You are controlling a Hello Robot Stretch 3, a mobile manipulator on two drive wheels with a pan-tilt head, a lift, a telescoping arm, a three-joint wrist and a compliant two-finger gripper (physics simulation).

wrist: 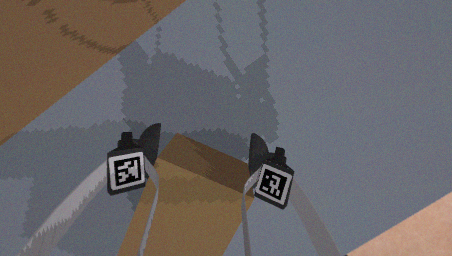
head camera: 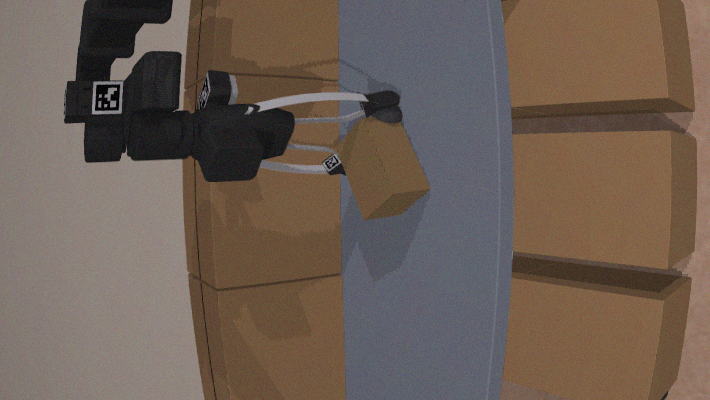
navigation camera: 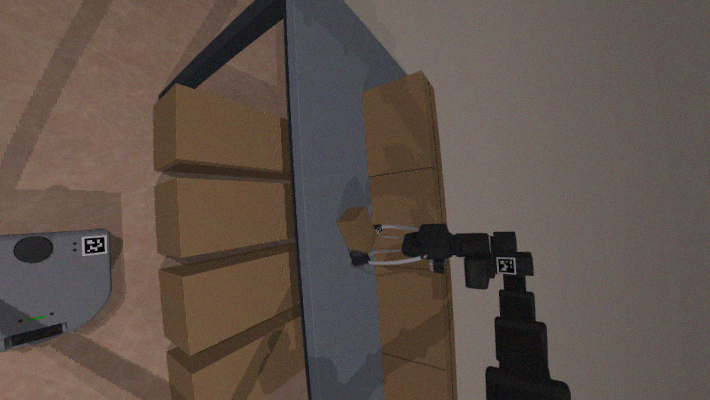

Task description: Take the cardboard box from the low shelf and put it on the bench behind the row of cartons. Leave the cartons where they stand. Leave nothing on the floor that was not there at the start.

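Places are measured from the robot's base along level axes (x ahead, y left, z up), in millimetres.
Where they show: gripper, fingertip midpoint: [wrist: 204,146] [head camera: 385,137] [navigation camera: 355,242]; robot's base at its link origin: [navigation camera: 34,248].
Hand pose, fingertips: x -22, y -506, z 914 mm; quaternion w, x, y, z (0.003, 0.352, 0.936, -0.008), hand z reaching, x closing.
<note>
Each offset is from my fingertips to the top centre of the thing. "*": to the spot under its first point. Level surfaces: height alone.
The cardboard box {dz +56, dx +34, dy +27 mm} [head camera: 395,165] [navigation camera: 355,227] [wrist: 190,210] is a small brown carton, turned at an angle to the bench edges. My gripper [head camera: 359,135] [navigation camera: 369,244] [wrist: 204,146] is shut on it, one fingertip on each side. The box is over the blue-grey bench {dz +0 mm} [head camera: 425,325] [navigation camera: 330,125] [wrist: 375,100], and its shadow lies on the bench top, partly apart from it. The exact gap below is hard to judge. One row of cartons {* dz -644, dx +108, dy -48 mm} [head camera: 590,200] [navigation camera: 225,215] stands along one long side of the bench. The low shelf is not identifiable.
Another row of close-set brown boxes {dz +180, dx +300, dy -145 mm} [head camera: 275,320] [navigation camera: 400,125] [wrist: 60,60] lines the bench's other long side, beneath my wrist and beside the held box. My base [navigation camera: 60,285] is on the brown floor {dz -914 mm} [navigation camera: 60,125], beyond the spaced cartons. A plain pale surface [head camera: 90,275] [navigation camera: 575,125] lies past the close-set boxes.
</note>
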